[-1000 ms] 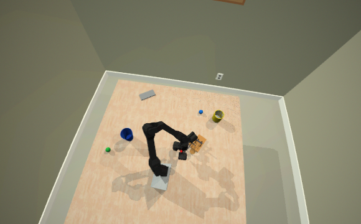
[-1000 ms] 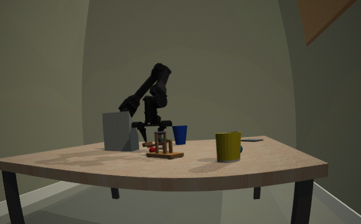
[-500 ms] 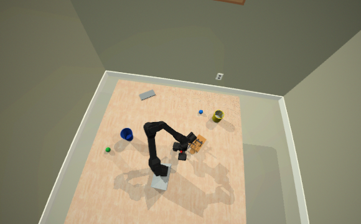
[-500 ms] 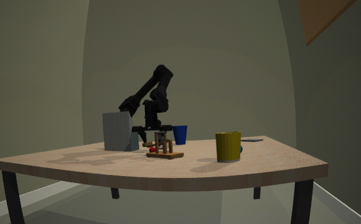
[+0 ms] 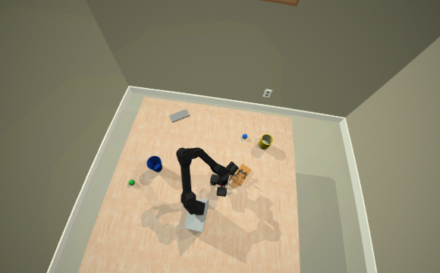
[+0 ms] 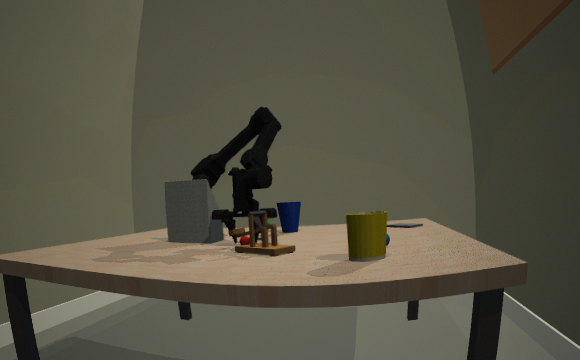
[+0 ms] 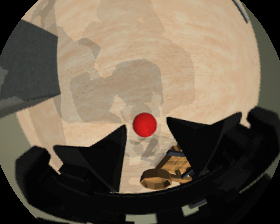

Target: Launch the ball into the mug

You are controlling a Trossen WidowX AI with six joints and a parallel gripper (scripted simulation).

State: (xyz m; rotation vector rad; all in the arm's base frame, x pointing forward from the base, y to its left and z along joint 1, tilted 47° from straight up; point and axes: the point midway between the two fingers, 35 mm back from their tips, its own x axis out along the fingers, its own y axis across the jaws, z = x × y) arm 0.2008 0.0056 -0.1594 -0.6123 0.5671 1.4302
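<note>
Right now my gripper tip is 100 mm to the left of the wooden catapult, 60 mm short of it and 40 mm below it. From my gripper tip the other things lie so: yellow mug 350 mm ahead, 290 mm to the right, 20 mm above; red ball right at my gripper tip; blue ball 390 mm ahead, 140 mm to the right, 10 mm above.
</note>
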